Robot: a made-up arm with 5 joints.
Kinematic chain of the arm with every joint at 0, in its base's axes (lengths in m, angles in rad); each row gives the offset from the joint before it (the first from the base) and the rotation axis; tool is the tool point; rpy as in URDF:
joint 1: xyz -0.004 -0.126 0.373 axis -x
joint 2: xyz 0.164 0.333 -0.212 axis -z
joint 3: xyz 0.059 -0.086 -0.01 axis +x
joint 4: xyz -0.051 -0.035 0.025 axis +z
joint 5: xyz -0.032 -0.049 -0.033 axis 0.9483 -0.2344 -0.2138
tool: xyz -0.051 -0.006 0.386 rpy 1.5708 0 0
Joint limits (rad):
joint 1: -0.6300..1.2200
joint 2: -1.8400..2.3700
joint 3: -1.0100..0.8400
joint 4: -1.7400..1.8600
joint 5: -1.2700..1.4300
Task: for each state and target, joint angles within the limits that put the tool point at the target. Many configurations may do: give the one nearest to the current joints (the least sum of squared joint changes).
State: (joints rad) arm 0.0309 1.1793 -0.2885 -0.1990 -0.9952
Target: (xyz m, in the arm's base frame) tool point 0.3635 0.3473 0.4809
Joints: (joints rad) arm -0.6245 1.0632 -0.6409 -0.1129 -1.0370
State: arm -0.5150 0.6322 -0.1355 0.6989 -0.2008
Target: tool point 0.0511 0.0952 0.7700
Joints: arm -0.6300 1.2331 -0.6170 0.0299 0.4054
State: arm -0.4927 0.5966 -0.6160 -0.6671 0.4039
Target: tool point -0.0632 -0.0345 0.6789
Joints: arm -0.6300 0.5800 -0.6677 0.0552 0.7771
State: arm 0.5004 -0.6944 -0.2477 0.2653 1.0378
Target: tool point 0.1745 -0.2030 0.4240
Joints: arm 0.1982 -0.8713 -0.2215 -0.4664 0.9696
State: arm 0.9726 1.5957 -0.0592 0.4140 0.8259
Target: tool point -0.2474 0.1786 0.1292
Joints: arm 0.9250 1.6062 -0.1459 0.4043 0.7562
